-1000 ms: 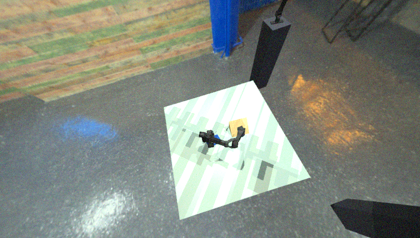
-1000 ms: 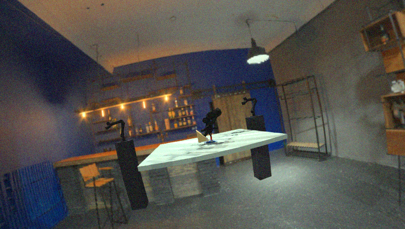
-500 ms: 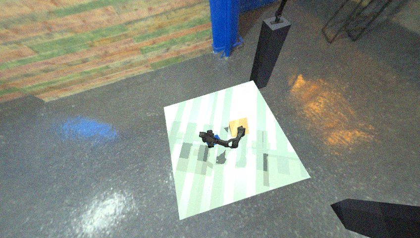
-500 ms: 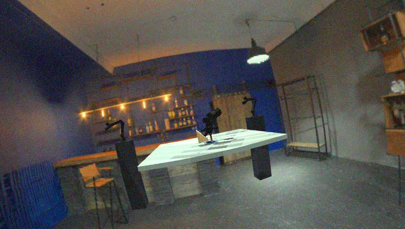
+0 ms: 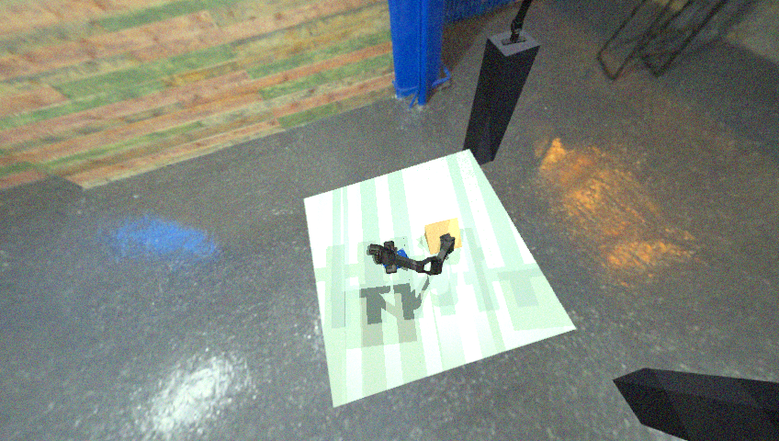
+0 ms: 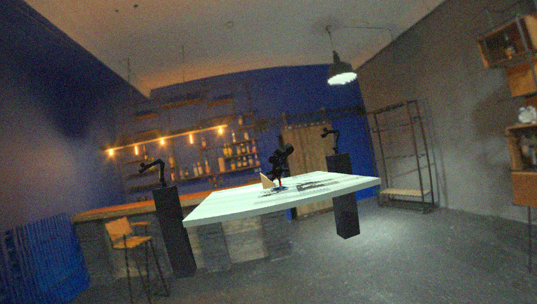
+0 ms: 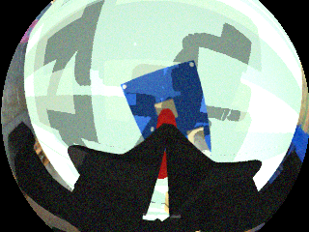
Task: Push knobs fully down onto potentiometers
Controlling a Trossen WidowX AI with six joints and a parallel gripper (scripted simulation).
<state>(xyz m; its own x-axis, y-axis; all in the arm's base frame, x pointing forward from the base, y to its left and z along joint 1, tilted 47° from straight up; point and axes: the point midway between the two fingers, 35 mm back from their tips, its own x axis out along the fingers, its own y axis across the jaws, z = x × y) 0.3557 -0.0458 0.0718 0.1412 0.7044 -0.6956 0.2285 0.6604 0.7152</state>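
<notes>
My gripper tip is 3 cm above the potentiometer.
</notes>
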